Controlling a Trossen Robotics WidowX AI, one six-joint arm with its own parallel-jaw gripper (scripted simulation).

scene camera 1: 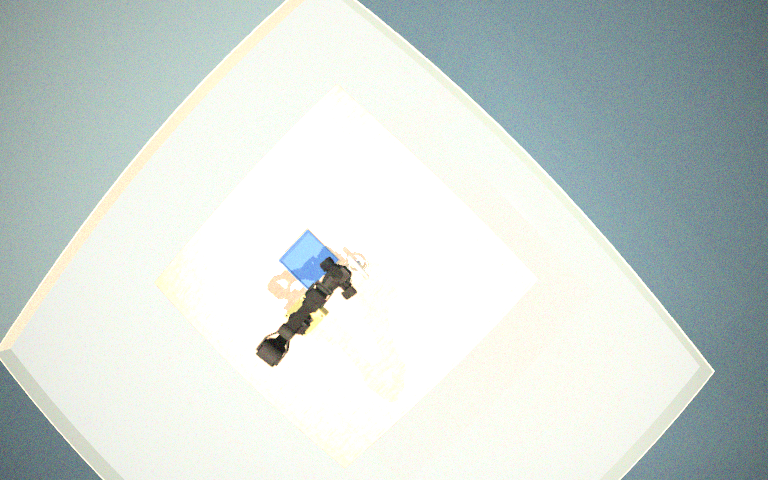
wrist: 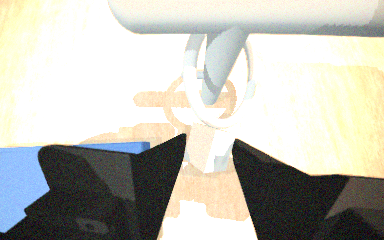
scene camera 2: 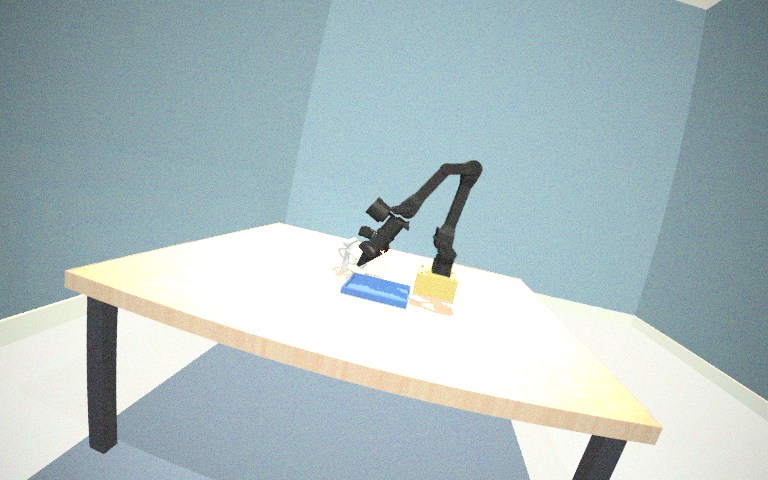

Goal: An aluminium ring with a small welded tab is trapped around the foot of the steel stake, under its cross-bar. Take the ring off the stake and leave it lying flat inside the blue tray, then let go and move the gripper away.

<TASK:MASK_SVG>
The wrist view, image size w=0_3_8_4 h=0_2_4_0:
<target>gripper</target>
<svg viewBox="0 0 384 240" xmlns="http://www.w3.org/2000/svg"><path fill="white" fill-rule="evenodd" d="M235 138L231 151L233 163L258 240L384 240L384 178L351 174L307 174ZM187 134L181 133L138 154L66 144L49 144L41 147L37 152L38 163L50 190L23 210L26 214L25 218L19 220L18 223L5 233L0 232L0 240L157 240L164 221L163 217L183 162Z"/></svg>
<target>aluminium ring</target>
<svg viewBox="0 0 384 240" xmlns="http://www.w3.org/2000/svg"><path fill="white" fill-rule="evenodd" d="M190 34L183 56L183 83L192 110L206 125L193 122L184 159L203 173L226 171L236 134L220 129L225 129L238 123L244 117L253 101L257 80L255 46L251 35L249 35L243 46L248 72L248 83L243 101L234 114L220 119L213 116L206 109L200 97L197 83L198 55L207 34Z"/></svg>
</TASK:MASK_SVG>
